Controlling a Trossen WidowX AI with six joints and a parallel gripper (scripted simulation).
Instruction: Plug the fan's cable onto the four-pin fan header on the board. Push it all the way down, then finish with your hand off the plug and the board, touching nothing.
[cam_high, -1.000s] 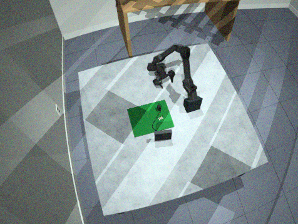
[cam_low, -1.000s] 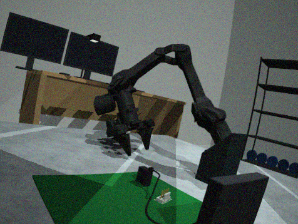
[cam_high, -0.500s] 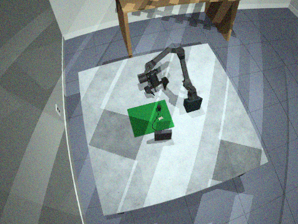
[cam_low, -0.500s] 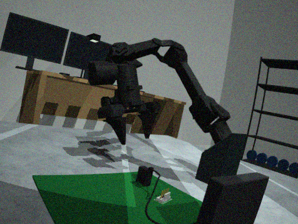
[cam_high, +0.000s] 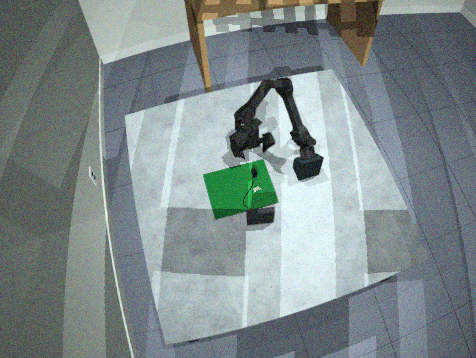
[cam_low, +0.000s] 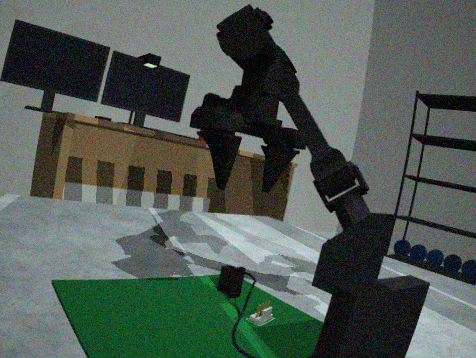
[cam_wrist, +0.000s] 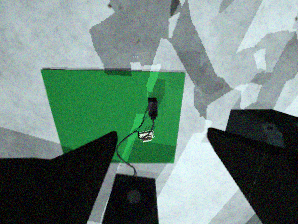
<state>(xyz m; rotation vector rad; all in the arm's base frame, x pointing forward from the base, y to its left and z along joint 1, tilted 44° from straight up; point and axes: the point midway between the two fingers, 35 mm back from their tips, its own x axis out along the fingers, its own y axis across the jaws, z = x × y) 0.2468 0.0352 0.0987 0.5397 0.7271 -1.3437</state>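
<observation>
The dark fan plug is 13 cm below my gripper tip and 1 cm to the left of it. Round my gripper tip: black fan 24 cm to the left, 10 cm below, 2 cm ahead; then fan header 16 cm below, 9 cm to the left; then green board 17 cm below, 8 cm ahead, 7 cm to the left.
</observation>
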